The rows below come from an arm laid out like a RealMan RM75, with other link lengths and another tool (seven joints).
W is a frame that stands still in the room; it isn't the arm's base.
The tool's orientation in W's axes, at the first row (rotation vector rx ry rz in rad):
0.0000 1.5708 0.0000
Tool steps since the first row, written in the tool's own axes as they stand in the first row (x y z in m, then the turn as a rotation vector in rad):
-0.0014 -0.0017 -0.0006 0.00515 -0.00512 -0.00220
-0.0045 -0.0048 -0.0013 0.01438 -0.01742 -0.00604
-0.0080 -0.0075 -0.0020 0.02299 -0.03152 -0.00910
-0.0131 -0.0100 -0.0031 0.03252 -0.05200 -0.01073
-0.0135 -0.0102 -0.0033 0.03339 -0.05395 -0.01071
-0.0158 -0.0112 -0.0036 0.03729 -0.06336 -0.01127
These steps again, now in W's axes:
-0.0006 -0.0017 0.0014 -0.00220 -0.00512 -0.00515
-0.0013 -0.0048 0.0045 -0.00604 -0.01742 -0.01438
-0.0020 -0.0075 0.0080 -0.00910 -0.03152 -0.02299
-0.0031 -0.0100 0.0131 -0.01073 -0.05200 -0.03252
-0.0033 -0.0102 0.0135 -0.01071 -0.05395 -0.03339
-0.0036 -0.0112 0.0158 -0.01127 -0.06336 -0.03729

